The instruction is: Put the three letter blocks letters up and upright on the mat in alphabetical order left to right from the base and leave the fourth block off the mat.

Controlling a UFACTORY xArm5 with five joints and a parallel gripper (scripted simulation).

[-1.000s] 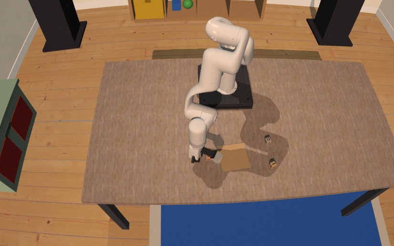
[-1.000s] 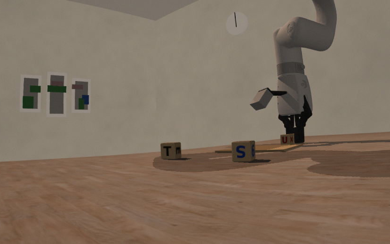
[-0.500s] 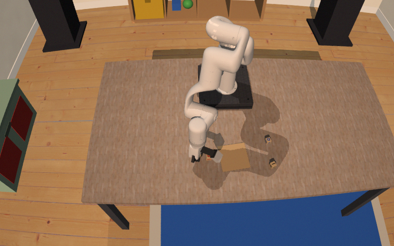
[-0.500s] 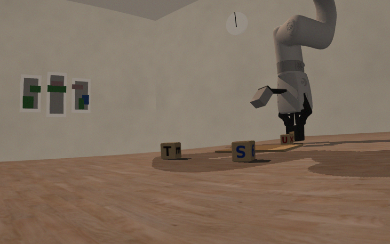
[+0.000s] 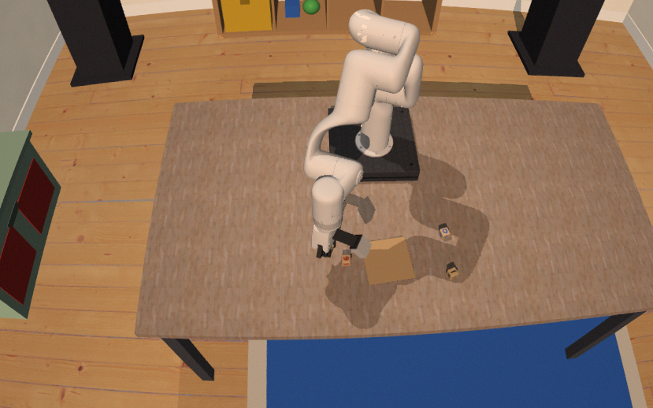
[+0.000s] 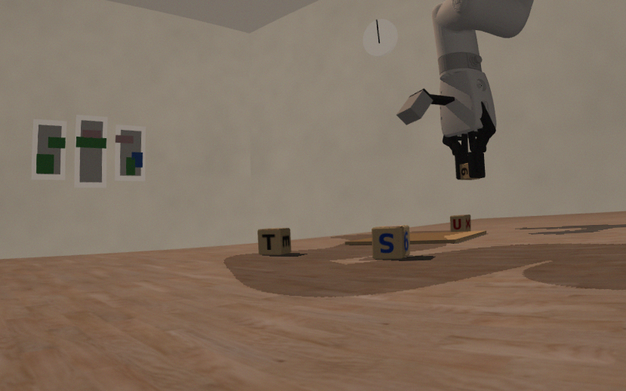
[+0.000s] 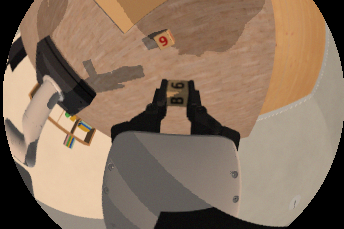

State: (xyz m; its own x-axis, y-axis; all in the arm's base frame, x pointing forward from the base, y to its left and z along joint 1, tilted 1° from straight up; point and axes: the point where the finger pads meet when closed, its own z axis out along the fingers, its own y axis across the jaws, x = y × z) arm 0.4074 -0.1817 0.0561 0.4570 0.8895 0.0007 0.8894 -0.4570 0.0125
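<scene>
Right now my hand is 18 cm to the right of the tan mat and 10 cm above it. The rest, counted from my hand: letter block: 5 cm to the left, 9 cm below.
</scene>
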